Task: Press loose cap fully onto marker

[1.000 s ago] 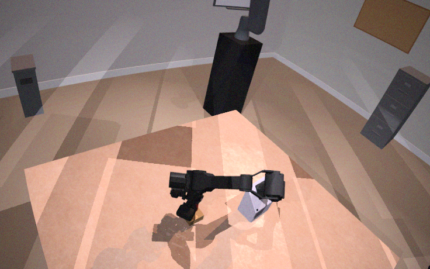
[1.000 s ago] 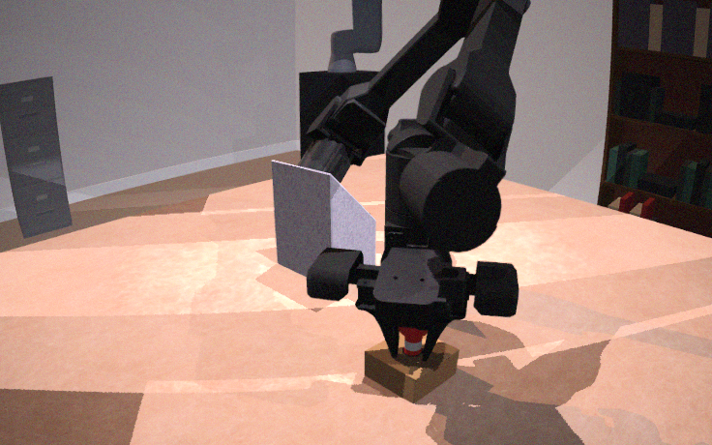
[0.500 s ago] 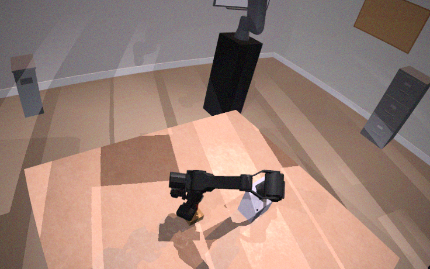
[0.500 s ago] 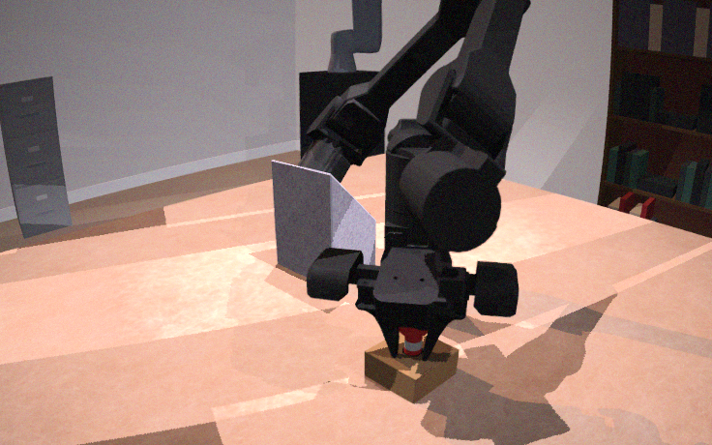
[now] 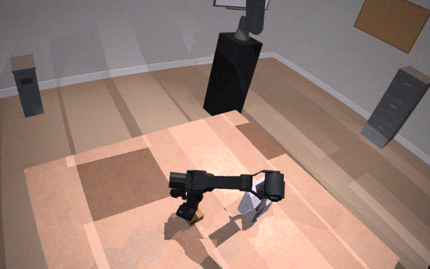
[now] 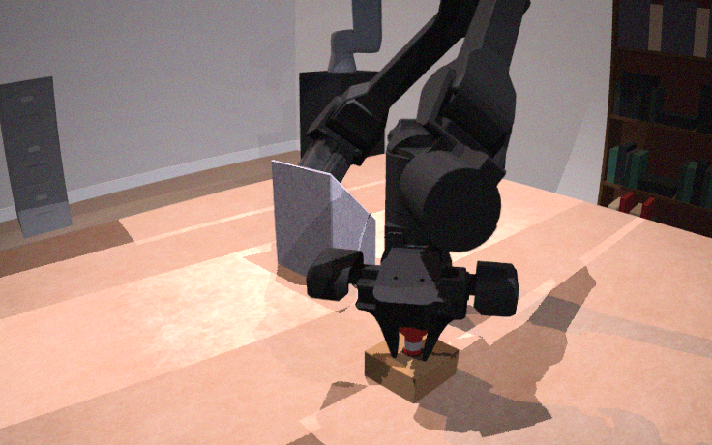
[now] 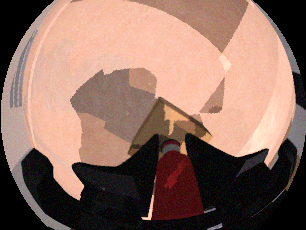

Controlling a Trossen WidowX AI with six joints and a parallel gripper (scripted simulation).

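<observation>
The red cap lies 10 mm behind my gripper tip, 10 mm to the left of it and 50 mm above it.
</observation>
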